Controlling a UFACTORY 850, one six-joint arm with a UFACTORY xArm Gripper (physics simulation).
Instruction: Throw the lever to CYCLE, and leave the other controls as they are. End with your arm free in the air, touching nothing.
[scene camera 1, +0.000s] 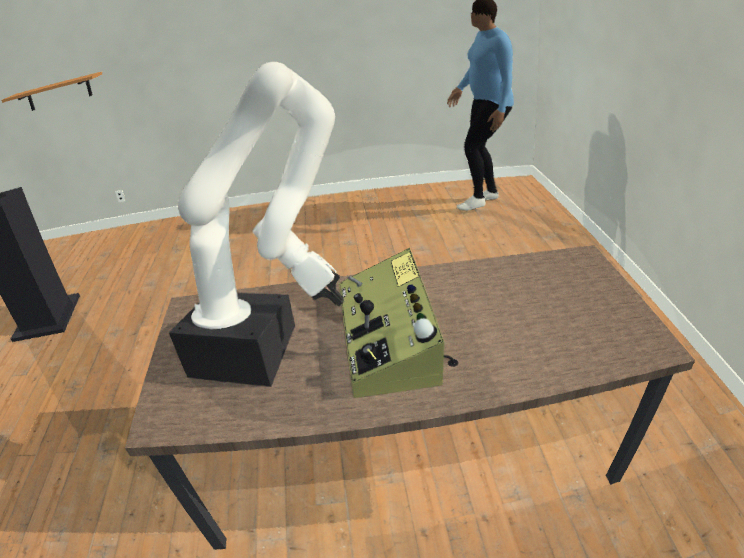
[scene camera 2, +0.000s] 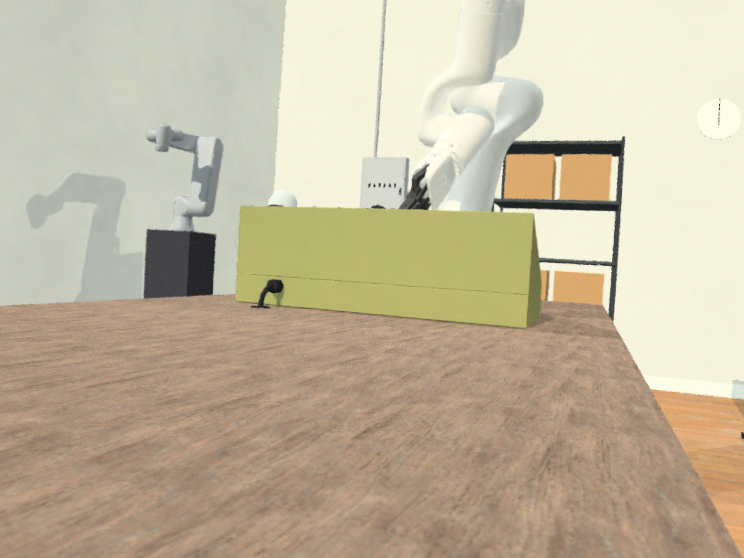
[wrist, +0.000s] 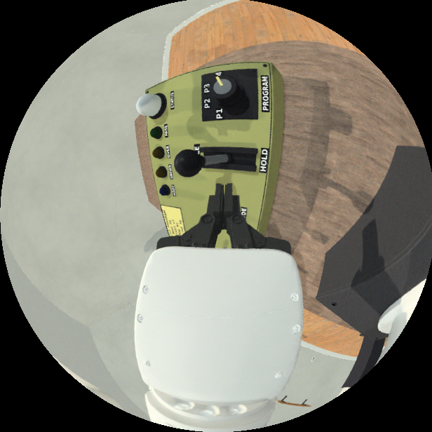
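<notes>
The green control panel (scene camera 1: 399, 372) (scene camera 2: 384, 252) (wrist: 186, 100) stands on the table. Its lever (scene camera 1: 367, 308) (wrist: 188, 163) has a black ball knob and a grey shaft. The shaft leans toward the CYCLE end of its slot, away from HOLD; the ball partly covers the CYCLE label in the wrist view. My gripper (scene camera 1: 340, 302) (wrist: 224, 193) is shut and empty, beside the lever near the panel's low edge, with a gap to the lever. Whether the fingertips touch the panel face cannot be told. In scene camera 2 the panel's back hides the lever's shaft.
The PROGRAM knob (scene camera 1: 369, 353) (wrist: 223, 87) points toward P4. A white status dome (scene camera 1: 423, 328) (scene camera 2: 282, 198) (wrist: 150, 105) and several small lamps line the panel's high side. A black knob (scene camera 1: 358, 297) and a grey switch (scene camera 1: 355, 280) sit near the gripper. A person (scene camera 1: 489, 66) stands beyond the table.
</notes>
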